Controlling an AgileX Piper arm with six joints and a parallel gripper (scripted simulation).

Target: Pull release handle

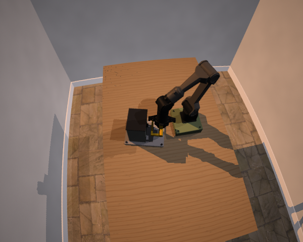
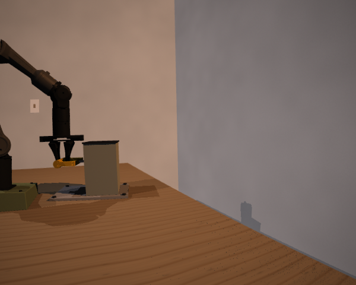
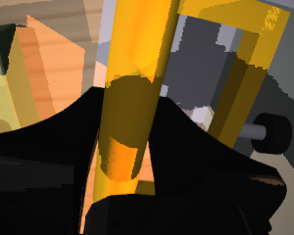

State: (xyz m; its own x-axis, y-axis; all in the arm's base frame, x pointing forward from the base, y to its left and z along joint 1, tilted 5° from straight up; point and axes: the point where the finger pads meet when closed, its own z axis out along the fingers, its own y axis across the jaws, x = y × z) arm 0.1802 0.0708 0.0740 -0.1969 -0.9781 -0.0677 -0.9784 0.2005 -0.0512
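The grey baseplate lies 10 cm below my hand, 9 cm ahead of it and 2 cm to the right of it.
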